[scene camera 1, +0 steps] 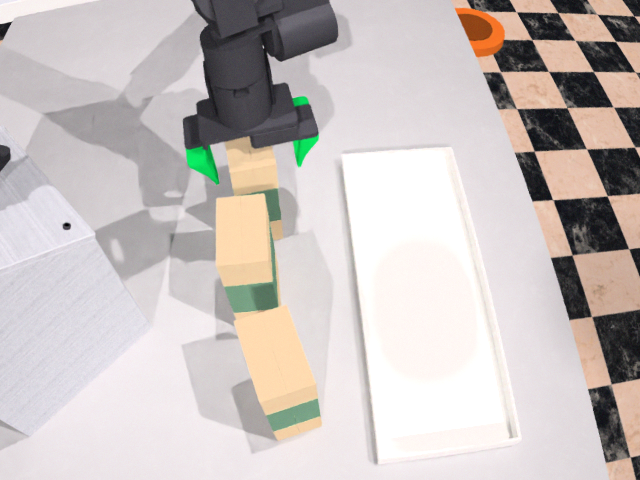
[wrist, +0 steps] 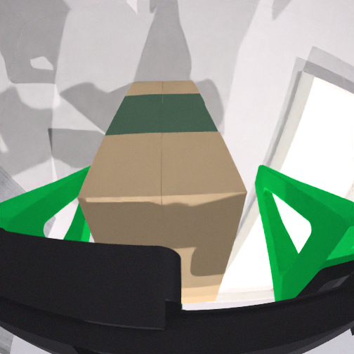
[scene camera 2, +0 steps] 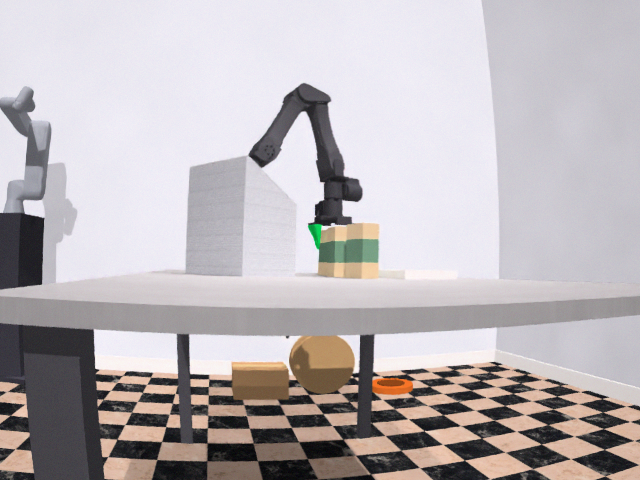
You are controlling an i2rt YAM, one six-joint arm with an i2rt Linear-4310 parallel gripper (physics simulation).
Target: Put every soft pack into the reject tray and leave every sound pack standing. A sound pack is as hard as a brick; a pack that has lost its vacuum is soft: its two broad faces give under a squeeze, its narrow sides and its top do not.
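Places are measured from the arm's base along level axes (x back, y left, z down), in millimetres.
Where they show: arm's base, origin of the base link: (scene camera 2: 242, 185).
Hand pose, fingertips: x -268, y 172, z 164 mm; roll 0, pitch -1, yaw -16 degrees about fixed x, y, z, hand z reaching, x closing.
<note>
Each offset is from my fingertips to the top centre of the thing.
Three tan packs with green bands stand in a row. The far pack {dy -3, dx -8, dz -58 mm} (scene camera 1: 253, 167) (wrist: 162, 165) stands upright between the fingers of my open gripper (scene camera 1: 258, 174) (wrist: 176, 174). One finger is on its left and one on its right, around its upper part. In the wrist view the left finger's tip overlaps the pack's edge, so contact is unclear; a narrow gap shows at the right. The middle pack {dy -118, dx -19, dz -57 mm} (scene camera 1: 242, 237) and the near pack {dy -247, dx -52, dz -58 mm} (scene camera 1: 279, 356) (scene camera 2: 362, 250) stand upright, the near one turned slightly. The white reject tray {dy -104, dx -197, dz +60 mm} (scene camera 1: 413, 206) (scene camera 2: 431, 274) (wrist: 322, 130) is empty.
A large grey block (scene camera 1: 56, 320) (scene camera 2: 217, 222) stands left of the packs. The middle pack stands close in front of the far pack. The tray lies to the right of the row, near the table's right edge. An orange ring (scene camera 1: 493, 46) (scene camera 2: 392, 390) lies on the floor.
</note>
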